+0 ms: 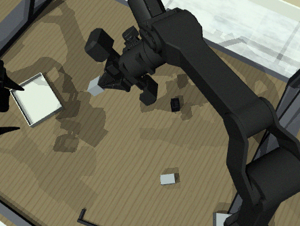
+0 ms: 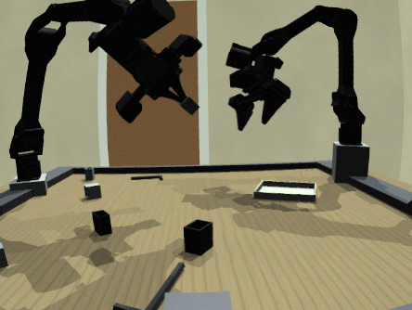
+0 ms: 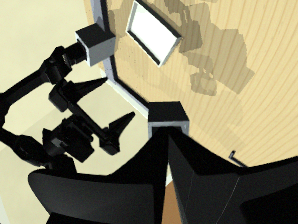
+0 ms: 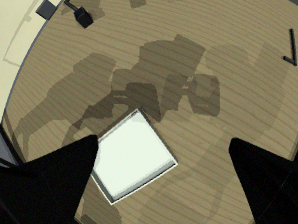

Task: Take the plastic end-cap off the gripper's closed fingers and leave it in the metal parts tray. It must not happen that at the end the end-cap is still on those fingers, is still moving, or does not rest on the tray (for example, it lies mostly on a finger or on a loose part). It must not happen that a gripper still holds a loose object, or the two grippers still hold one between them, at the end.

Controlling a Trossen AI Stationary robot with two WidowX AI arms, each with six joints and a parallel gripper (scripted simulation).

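Right now my right hand is 170 mm to the right of the grey plastic end-cap, 130 mm past it and 30 mm below it. Also, from my right hand: metal parts tray 180 mm below, 70 mm behind, 60 mm to the right; then L-shaped dark bar 440 mm behind, 230 mm to the left, 180 mm below.
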